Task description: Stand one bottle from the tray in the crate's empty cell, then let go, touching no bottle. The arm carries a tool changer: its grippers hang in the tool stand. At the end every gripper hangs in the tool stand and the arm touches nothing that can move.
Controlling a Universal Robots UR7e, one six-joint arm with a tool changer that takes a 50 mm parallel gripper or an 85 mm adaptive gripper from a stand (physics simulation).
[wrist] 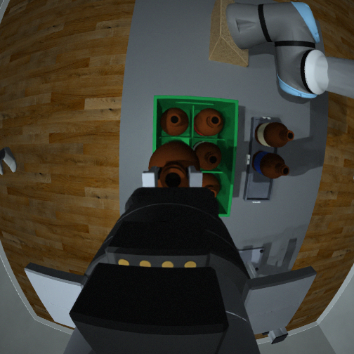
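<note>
My gripper [172, 179] is shut on the neck of a brown bottle [173, 154], held upright over the left column of the green crate [233, 160]. Its body covers the crate's middle-left cell, so how far its base is above or inside that cell cannot be told. Brown bottles [174, 121] [208, 121] stand in the two far cells, another bottle [207, 155] in the middle-right cell and one more [211, 184] in the near-right cell, partly hidden. The near-left cell is hidden by the gripper. The tray [257, 189] holds a white-labelled bottle [272, 134] and a blue-labelled bottle [270, 165].
The tray lies right of the crate. A tan, wood-like block [227, 52] is at the far edge, beside the grey and blue arm links [292, 60] at top right. A pale plate [254, 255] shows partly at lower right, behind the gripper body. Wooden floor borders the grey table.
</note>
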